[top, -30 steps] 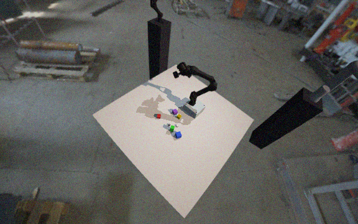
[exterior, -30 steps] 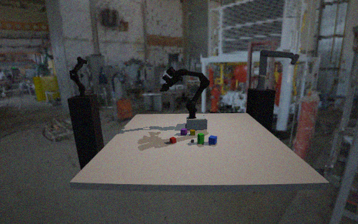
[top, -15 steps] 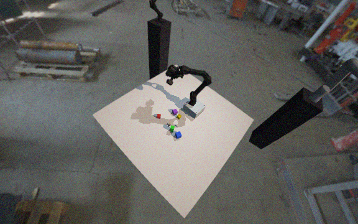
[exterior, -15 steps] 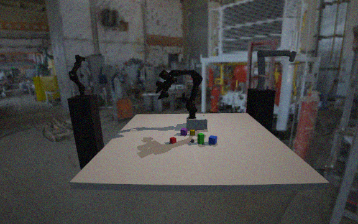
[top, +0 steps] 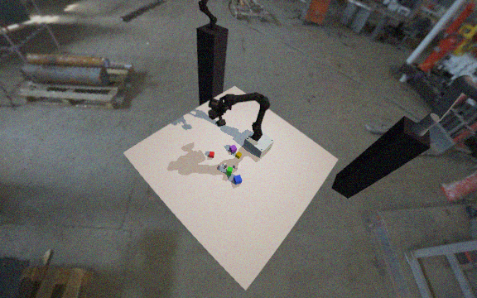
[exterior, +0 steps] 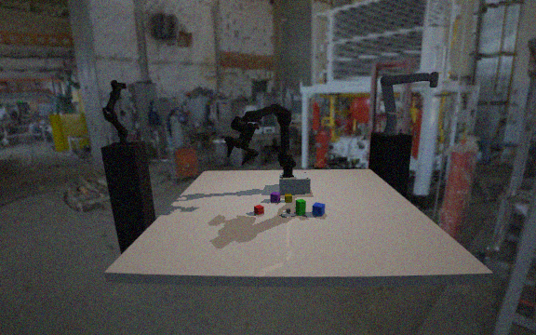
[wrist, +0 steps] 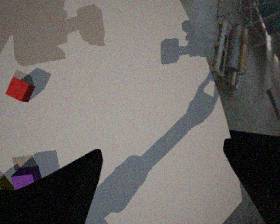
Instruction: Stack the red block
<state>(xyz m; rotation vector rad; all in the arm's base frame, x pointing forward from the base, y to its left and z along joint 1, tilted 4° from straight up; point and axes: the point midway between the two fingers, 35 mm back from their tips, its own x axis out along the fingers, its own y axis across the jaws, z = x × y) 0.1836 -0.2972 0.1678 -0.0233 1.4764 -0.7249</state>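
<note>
Now: the red block 16 cm ahead of my gripper tip, 11 cm to the left of it and 22 cm below it. Also, from my gripper tip: small grey piece: 17 cm ahead, 26 cm to the left, 23 cm below; then purple block: 1 cm ahead, 21 cm to the left, 21 cm below; then yellow block: 3 cm ahead, 28 cm to the left, 22 cm below.
</note>
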